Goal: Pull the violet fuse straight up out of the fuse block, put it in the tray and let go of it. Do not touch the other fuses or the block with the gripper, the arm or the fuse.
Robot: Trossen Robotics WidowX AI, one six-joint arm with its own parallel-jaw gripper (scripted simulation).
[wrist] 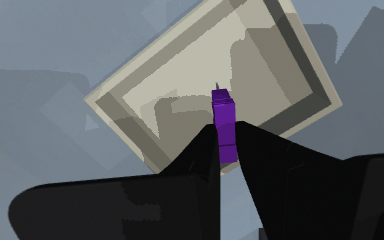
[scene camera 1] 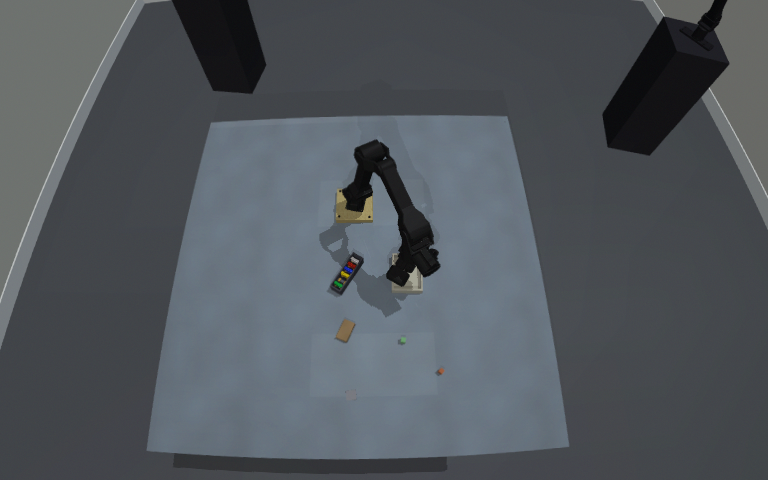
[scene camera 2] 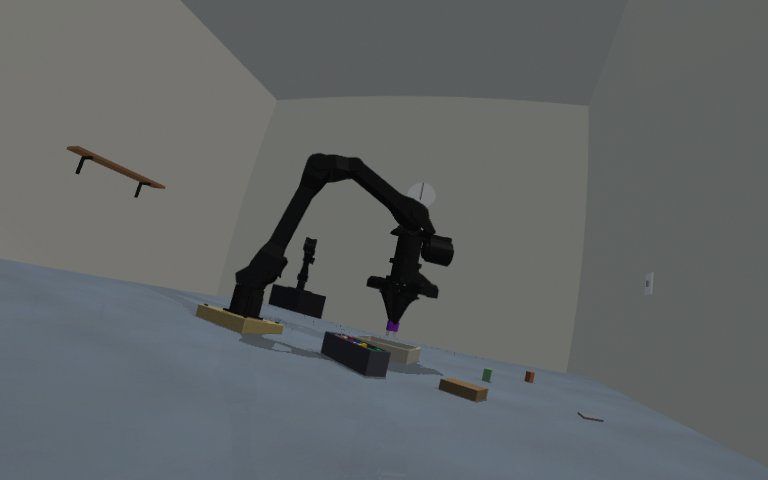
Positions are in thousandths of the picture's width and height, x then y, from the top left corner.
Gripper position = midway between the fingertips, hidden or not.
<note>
My gripper (scene camera 2: 511,674) carries a violet fuse (wrist: 582,444). Further things: a brown flat block (scene camera 2: 613,816) and a tray (scene camera 2: 524,736).
My gripper shows as well in the wrist view (wrist: 585,552). The tray shows as well in the wrist view (wrist: 410,431). Scene camera 1 does not show the violet fuse, which is hidden by my gripper. The wrist view misses the brown flat block: it is out of frame.
</note>
